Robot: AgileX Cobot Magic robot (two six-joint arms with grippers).
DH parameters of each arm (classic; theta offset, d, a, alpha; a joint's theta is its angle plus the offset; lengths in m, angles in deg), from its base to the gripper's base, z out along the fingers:
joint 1: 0 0.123 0 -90
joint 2: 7.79 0 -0.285 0
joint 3: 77.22 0 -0.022 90
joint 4: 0 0.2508 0 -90
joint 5: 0 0 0.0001 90
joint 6: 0 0.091 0 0
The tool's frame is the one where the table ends.
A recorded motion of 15 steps. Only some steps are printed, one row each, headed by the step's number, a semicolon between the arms.
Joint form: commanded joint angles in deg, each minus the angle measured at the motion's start. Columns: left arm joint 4, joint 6, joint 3, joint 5, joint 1, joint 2; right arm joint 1, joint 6, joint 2, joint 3, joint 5, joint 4.
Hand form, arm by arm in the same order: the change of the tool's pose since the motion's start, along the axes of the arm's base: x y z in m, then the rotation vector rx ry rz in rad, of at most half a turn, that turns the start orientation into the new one. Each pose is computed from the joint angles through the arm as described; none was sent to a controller.
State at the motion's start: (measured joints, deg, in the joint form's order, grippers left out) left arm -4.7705 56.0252 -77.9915 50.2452 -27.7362 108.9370; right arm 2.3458 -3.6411 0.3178 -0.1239 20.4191 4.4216
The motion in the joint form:
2: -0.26 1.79 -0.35 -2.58 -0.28 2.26; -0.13 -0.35 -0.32 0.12 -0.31 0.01
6: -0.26 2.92 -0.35 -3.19 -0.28 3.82; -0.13 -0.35 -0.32 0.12 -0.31 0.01
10: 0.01 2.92 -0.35 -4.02 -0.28 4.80; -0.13 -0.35 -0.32 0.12 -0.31 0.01
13: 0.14 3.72 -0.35 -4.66 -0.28 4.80; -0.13 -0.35 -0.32 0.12 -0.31 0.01
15: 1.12 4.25 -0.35 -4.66 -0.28 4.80; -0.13 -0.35 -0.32 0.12 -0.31 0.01
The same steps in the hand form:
2: 0.0060 -0.0054 -0.0128 -0.0016 -0.0145 -0.0296; -0.0001 -0.0002 0.0001 -0.0053 -0.0093 -0.0011
6: 0.0083 -0.0065 -0.0233 0.0100 -0.0032 -0.0480; -0.0001 -0.0002 0.0001 -0.0053 -0.0093 -0.0011
10: 0.0103 -0.0072 -0.0298 0.0154 -0.0029 -0.0493; -0.0001 -0.0002 0.0001 -0.0053 -0.0093 -0.0011
13: 0.0113 -0.0075 -0.0295 0.0151 -0.0163 -0.0630; -0.0001 -0.0002 0.0001 -0.0053 -0.0093 -0.0011
15: 0.0118 -0.0065 -0.0296 0.0300 -0.0244 -0.0807; -0.0001 -0.0002 0.0001 -0.0053 -0.0093 -0.0011

